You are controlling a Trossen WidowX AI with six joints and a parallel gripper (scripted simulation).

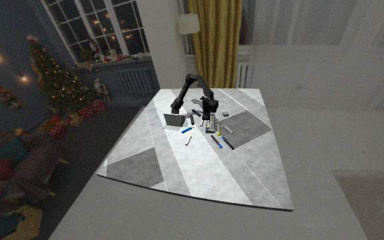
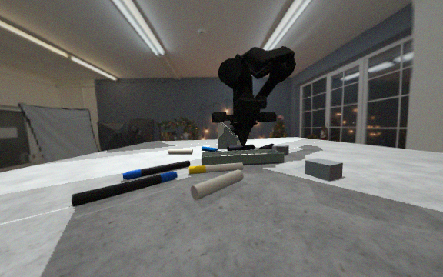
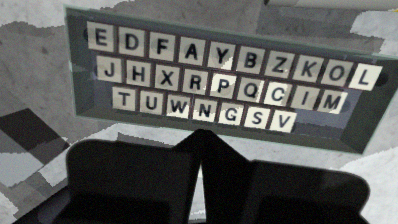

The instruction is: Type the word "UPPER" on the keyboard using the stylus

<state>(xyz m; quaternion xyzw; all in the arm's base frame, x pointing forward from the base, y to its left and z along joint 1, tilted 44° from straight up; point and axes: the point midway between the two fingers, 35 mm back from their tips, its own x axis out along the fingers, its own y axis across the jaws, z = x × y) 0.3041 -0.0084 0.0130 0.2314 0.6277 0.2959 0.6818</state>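
Right now the blue stylus is 140 mm behind my gripper tip, 100 mm to the right of it and 30 mm below it. From my gripper tip the other things lie so: thin metal tip 110 mm behind, 70 mm to the right, 30 mm below; then grey block 150 mm ahead, 130 mm to the left, 30 mm below.
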